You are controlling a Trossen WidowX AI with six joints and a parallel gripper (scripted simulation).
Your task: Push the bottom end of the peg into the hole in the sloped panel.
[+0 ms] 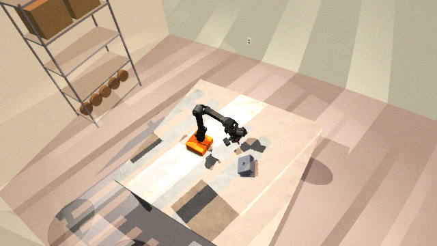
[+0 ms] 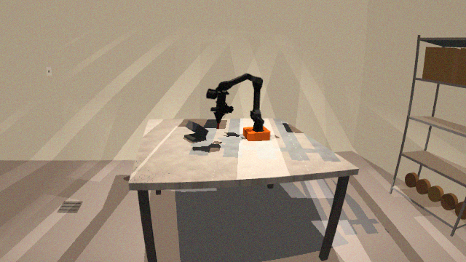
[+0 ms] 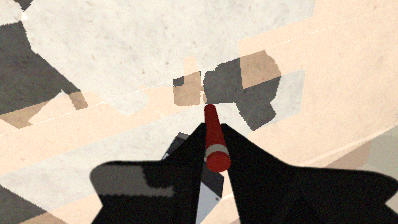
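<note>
My gripper tip is 14 cm to the left of the grey sloped panel, 12 cm short of it and 7 cm above it. From my gripper tip the other things lie so: red peg 2 cm above.
</note>
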